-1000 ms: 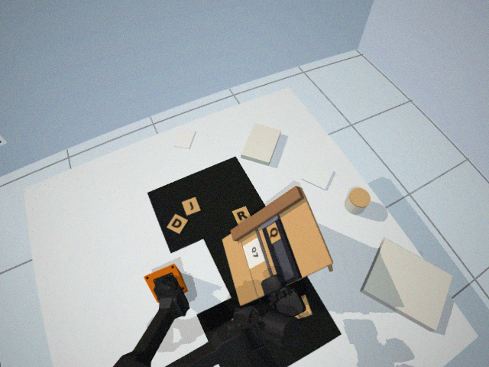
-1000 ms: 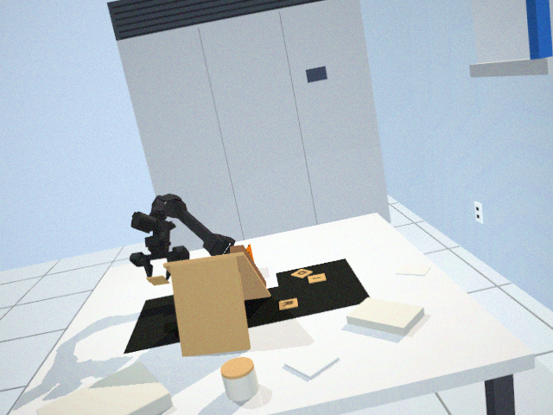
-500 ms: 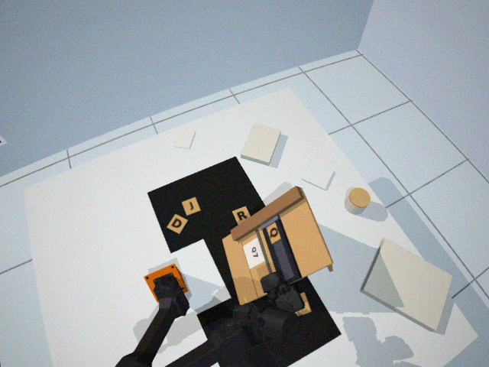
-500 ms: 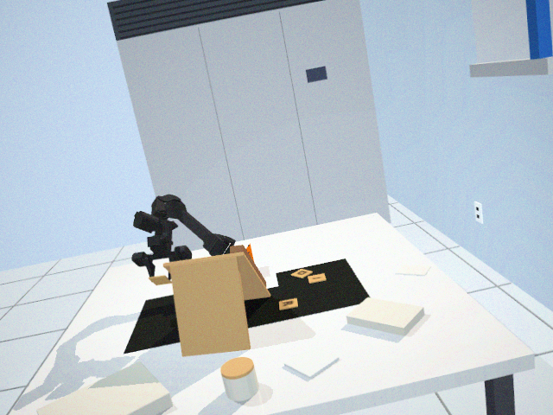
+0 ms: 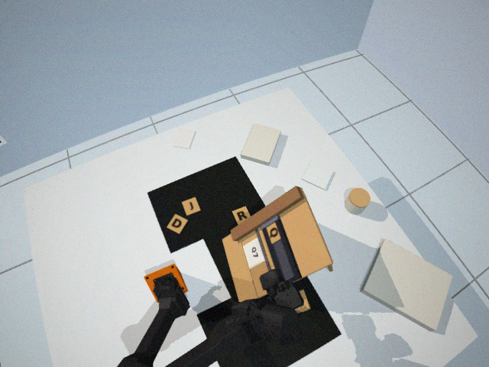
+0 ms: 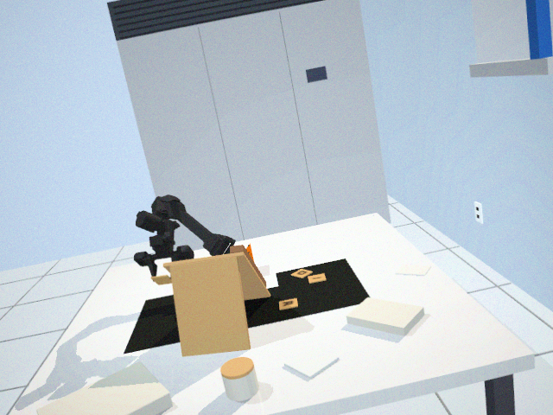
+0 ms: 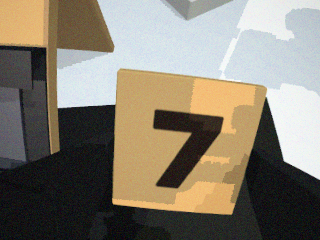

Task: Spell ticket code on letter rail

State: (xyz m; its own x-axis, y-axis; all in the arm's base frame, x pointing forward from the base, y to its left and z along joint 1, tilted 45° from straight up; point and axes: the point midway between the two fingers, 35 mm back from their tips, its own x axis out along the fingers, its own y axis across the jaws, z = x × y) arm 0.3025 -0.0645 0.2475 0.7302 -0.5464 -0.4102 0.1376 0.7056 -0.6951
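Right now my gripper tip is 40 mm past the white ticket, 200 mm to the right of it and 70 mm above it. Round my gripper tip: pale box: 410 mm ahead, 110 mm to the right, 150 mm below; lidded jar: 410 mm ahead, 230 mm to the left, 130 mm below; black mat: 130 mm behind, 230 mm to the left, 160 mm below.
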